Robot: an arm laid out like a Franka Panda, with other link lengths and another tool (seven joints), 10 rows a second.
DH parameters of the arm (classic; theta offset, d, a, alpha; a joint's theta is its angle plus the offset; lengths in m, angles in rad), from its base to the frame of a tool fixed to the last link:
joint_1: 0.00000 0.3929 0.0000 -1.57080
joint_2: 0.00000 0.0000 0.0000 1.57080
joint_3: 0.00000 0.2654 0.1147 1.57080
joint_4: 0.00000 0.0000 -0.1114 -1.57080
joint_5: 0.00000 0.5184 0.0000 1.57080
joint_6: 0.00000 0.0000 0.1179 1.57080
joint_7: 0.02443 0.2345 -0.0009 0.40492
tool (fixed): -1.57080 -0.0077 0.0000 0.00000
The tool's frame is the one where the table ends.
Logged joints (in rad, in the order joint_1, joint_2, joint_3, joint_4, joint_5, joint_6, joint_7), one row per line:
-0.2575 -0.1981 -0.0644 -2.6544 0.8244 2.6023 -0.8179
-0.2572 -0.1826 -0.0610 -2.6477 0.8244 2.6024 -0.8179
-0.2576 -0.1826 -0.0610 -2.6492 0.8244 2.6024 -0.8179
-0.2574 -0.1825 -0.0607 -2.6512 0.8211 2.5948 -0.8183
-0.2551 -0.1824 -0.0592 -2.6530 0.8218 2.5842 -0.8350
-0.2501 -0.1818 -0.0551 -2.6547 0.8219 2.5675 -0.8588
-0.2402 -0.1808 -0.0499 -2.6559 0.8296 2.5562 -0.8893
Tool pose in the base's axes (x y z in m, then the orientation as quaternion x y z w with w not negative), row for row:
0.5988 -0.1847 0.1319 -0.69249 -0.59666 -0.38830 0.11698
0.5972 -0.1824 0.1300 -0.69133 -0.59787 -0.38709 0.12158
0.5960 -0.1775 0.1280 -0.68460 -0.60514 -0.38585 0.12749
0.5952 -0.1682 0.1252 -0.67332 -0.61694 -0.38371 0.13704
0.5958 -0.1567 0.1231 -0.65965 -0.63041 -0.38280 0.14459
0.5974 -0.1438 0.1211 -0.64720 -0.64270 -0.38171 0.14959
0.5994 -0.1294 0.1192 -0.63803 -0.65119 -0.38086 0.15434
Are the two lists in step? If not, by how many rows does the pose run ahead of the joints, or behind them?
The pose runs 2 rows ahead of the joints: the pose in row i belongs to the joints in row i + 2.
